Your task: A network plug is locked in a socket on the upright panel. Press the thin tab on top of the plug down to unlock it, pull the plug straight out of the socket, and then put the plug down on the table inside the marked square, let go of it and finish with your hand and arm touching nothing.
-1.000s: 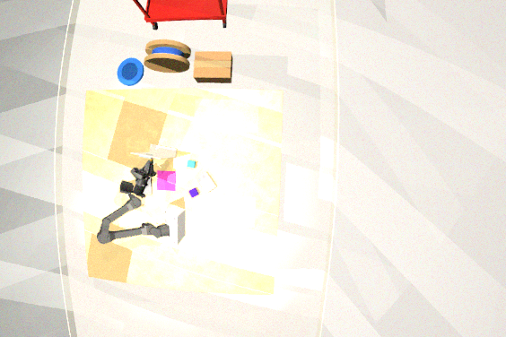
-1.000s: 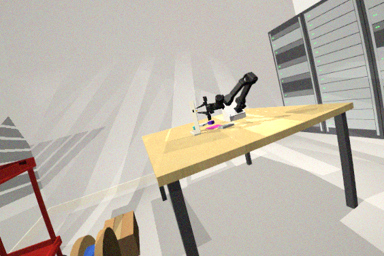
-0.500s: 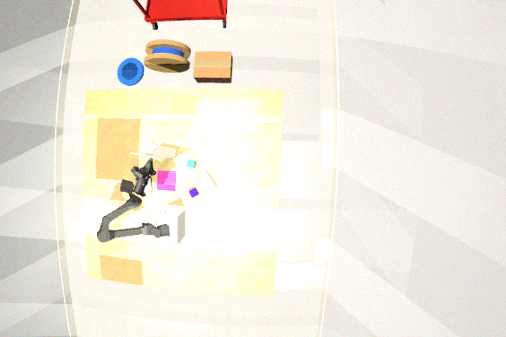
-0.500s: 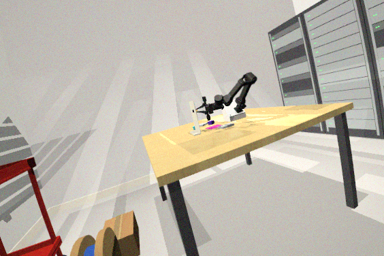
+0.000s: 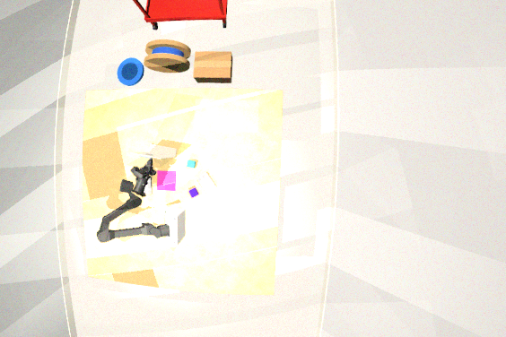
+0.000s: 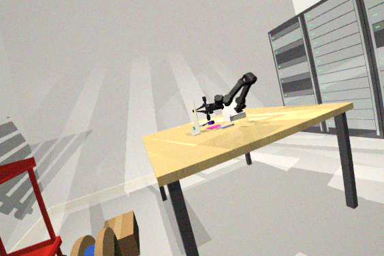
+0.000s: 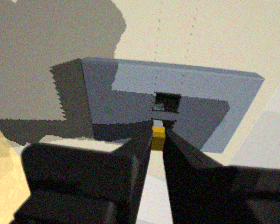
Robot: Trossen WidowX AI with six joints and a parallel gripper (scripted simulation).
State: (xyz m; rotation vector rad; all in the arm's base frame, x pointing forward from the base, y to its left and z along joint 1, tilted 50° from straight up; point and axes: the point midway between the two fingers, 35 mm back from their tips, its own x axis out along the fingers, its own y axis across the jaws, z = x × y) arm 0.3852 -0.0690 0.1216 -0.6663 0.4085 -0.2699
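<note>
Right now my gripper tip is 170 mm above the magenta marked square, 140 mm past it and 20 mm to the left of it. From my gripper tip the other things lie so: upright panel 60 mm below, 30 mm ahead; network plug right at my gripper tip; cyan block 180 mm to the right, 160 mm below, 40 mm behind.
</note>
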